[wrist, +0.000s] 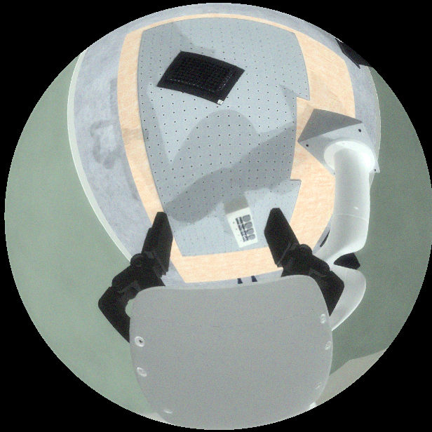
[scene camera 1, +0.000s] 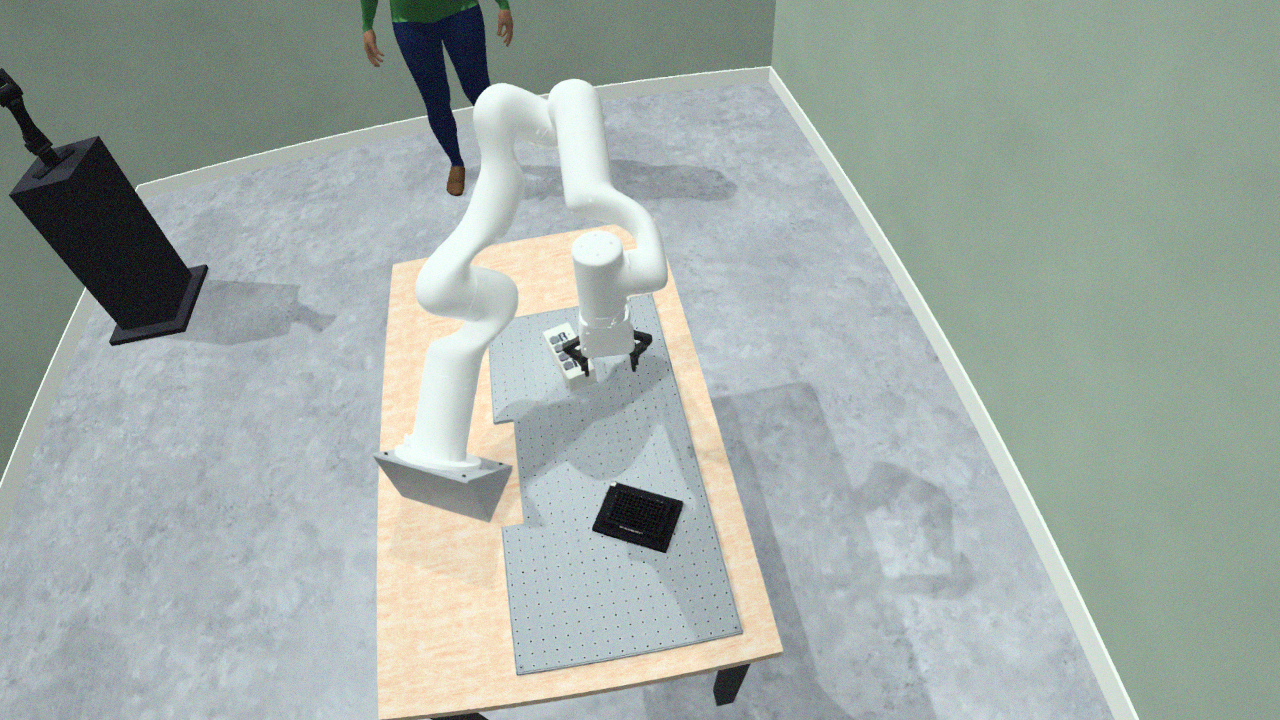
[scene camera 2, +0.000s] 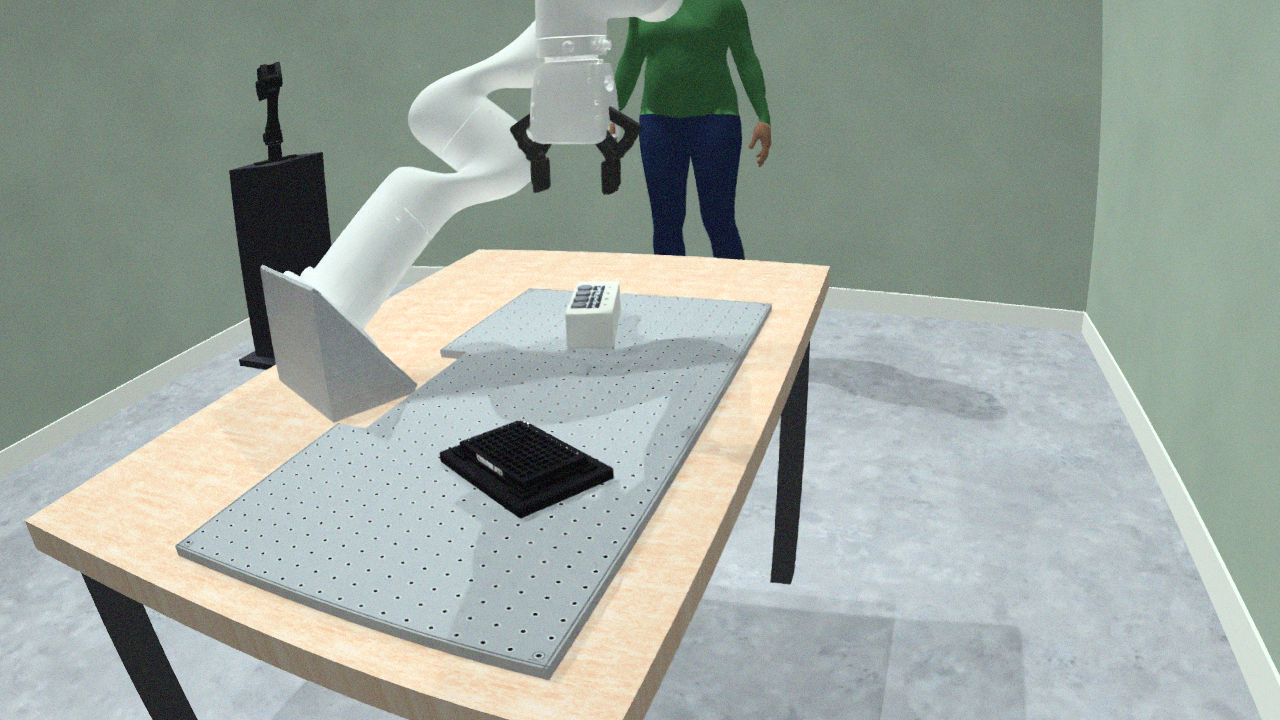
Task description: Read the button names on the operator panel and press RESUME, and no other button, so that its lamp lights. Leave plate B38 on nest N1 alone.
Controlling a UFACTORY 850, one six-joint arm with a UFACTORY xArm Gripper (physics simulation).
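The operator panel (scene camera 1: 582, 379) (scene camera 2: 591, 327) (wrist: 233, 231) is a small white box with a row of dark round buttons and dark labels on its top. The button names are too small to read, and no lit lamp can be made out. My gripper (scene camera 1: 610, 368) (scene camera 2: 575, 177) (wrist: 219, 222) is open and empty, high above the table; in the wrist view the panel shows between its fingertips, nearer the right finger. A black gridded plate (scene camera 1: 639, 511) (scene camera 2: 528, 450) (wrist: 199, 73) lies on a black nest (scene camera 1: 601, 526) (scene camera 2: 521, 504) (wrist: 166, 81); their names cannot be read.
A grey perforated board (scene camera 1: 581, 617) (scene camera 2: 358, 555) (wrist: 270, 65) lies on the wooden table (scene camera 1: 429, 644) (scene camera 2: 116, 483) (wrist: 129, 107). The arm's grey wedge mount (scene camera 1: 447, 490) (scene camera 2: 313, 358) (wrist: 330, 125) stands beside the board. A person (scene camera 1: 438, 53) (scene camera 2: 693, 107) and a black pedestal (scene camera 1: 107, 241) (scene camera 2: 277, 223) stand beyond the table.
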